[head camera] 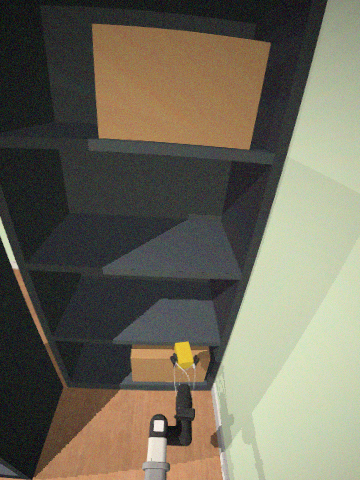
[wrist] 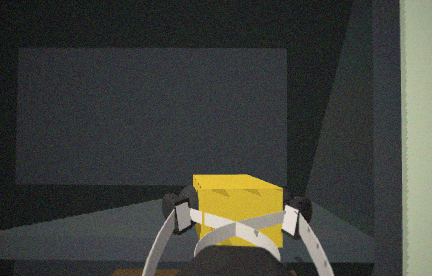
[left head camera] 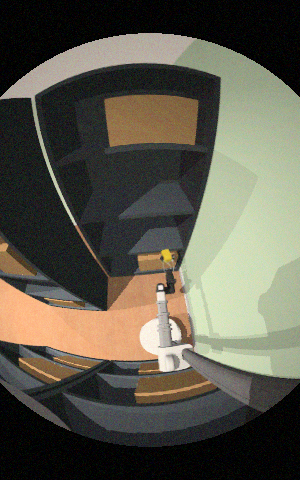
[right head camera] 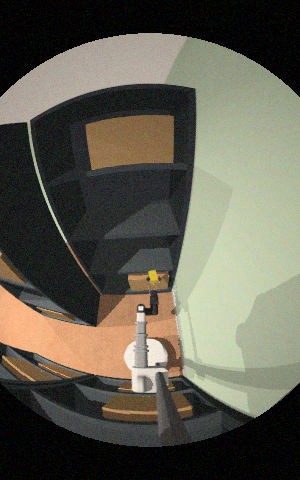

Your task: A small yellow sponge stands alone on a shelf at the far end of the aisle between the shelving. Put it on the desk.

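Places are measured from the robot's base along level axes (x ahead, y left, z up), in millimetres.
Pixels of known places: gripper, fingertip midpoint: (head camera: 184, 354) (wrist: 235, 202) (left head camera: 166, 254) (right head camera: 153, 276).
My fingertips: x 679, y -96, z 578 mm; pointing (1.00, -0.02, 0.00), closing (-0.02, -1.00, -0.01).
Observation:
Ahead of a thing's pixels: the offset from my fingertips to its top centre.
The yellow sponge @[dx -3, dy +6, dz +22 mm] (head camera: 183, 354) (left head camera: 166, 255) (right head camera: 153, 276) (wrist: 241, 212) is a small block held between the two fingertips of my gripper (head camera: 184, 360) (left head camera: 168, 258) (right head camera: 153, 279) (wrist: 235, 202). In the wrist view a finger pad presses on each side of it. The gripper is shut on the sponge and holds it in the air in front of the dark shelf unit (head camera: 132, 274) (left head camera: 156, 216) (right head camera: 132, 235), near its right side. The desk does not show in these views.
One cardboard box @[dx +270, dy +109, dz +1113 mm] (head camera: 180, 87) (left head camera: 151, 120) (right head camera: 131, 142) stands on a high shelf and another box @[dx +272, dy +56, dz -259 mm] (head camera: 155, 367) on the lowest. A pale green wall (head camera: 310, 250) (left head camera: 250, 150) (right head camera: 240, 160) runs close on the right. Dark shelving (head camera: 25, 375) stands on the left; more shelving with boxes lies behind the base.

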